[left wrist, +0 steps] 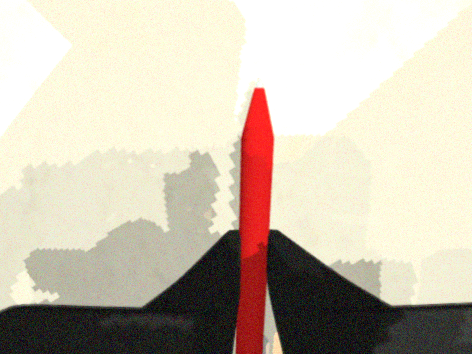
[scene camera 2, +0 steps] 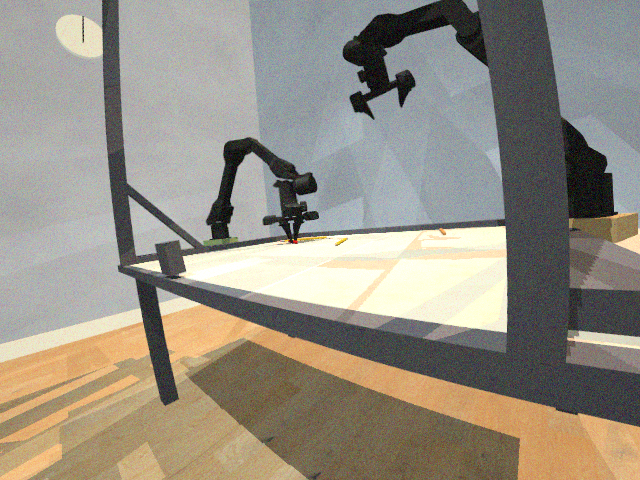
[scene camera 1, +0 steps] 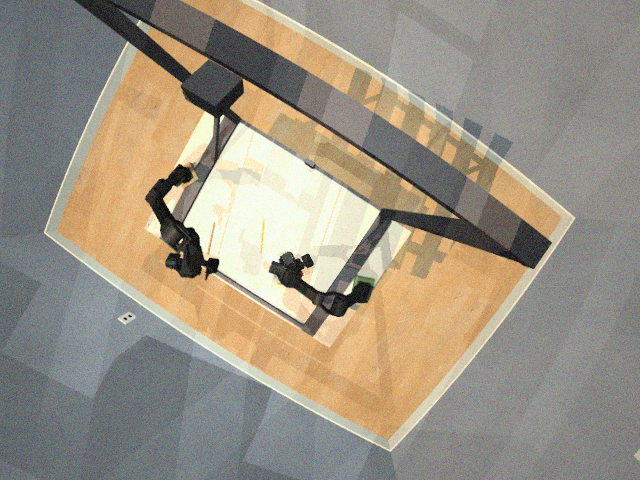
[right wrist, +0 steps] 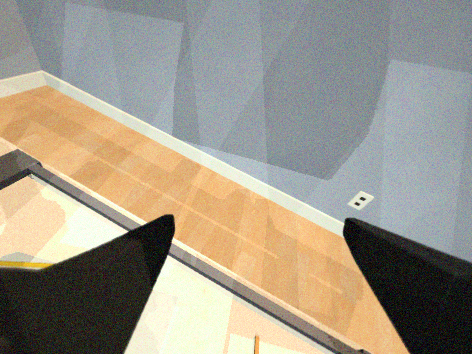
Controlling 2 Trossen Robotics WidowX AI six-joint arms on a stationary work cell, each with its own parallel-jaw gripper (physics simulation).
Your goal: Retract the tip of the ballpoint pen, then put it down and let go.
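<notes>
The red ballpoint pen is low at the table top. In the left wrist view its cone-shaped end points up the picture; whether a thin tip sticks out there is too faint to tell, and its rear end is out of view. My left gripper is shut on the pen, one finger on each side of its barrel. In scene camera 1 the left arm covers most of the pen. My right gripper is open and empty, high above the table.
A yellow pencil and an orange stick lie on the table. Another yellow pencil lies close by the left gripper. A small dark block stands at the table edge. A dark upright post rises at the right.
</notes>
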